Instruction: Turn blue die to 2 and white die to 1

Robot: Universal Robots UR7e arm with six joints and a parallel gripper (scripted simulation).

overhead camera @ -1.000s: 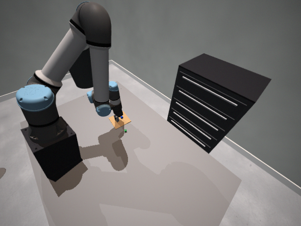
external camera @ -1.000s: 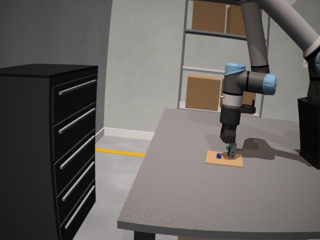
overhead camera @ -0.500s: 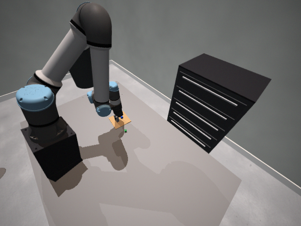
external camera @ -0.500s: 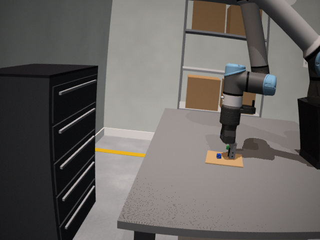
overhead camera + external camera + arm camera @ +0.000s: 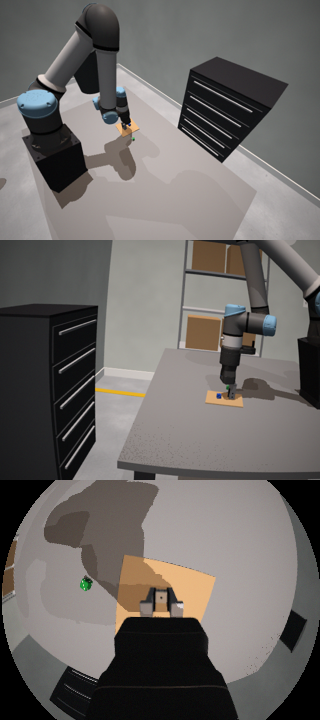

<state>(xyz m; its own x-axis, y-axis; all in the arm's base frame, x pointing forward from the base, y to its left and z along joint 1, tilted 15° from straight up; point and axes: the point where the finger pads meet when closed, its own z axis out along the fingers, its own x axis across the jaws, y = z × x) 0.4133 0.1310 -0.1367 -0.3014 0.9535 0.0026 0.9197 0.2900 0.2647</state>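
The white die lies 10 mm below my hand. Round my hand: orange mat (20 mm below, 20 mm ahead, 10 mm to the left); then green die (120 mm to the right, 20 mm below, 20 mm ahead); then blue die (50 mm ahead, 20 mm to the left, 10 mm below).
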